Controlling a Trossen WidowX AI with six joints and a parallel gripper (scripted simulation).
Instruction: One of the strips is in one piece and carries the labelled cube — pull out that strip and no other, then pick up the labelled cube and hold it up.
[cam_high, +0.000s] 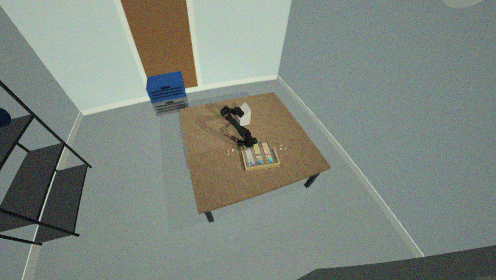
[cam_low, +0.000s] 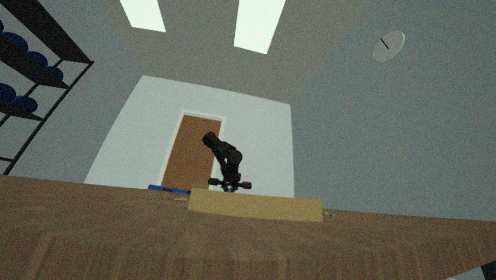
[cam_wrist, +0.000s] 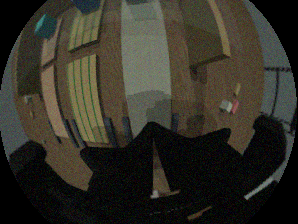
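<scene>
My gripper tip is now 20 cm short of the purple labelled cube, 4 cm to the left of it and 2 cm below it.
</scene>
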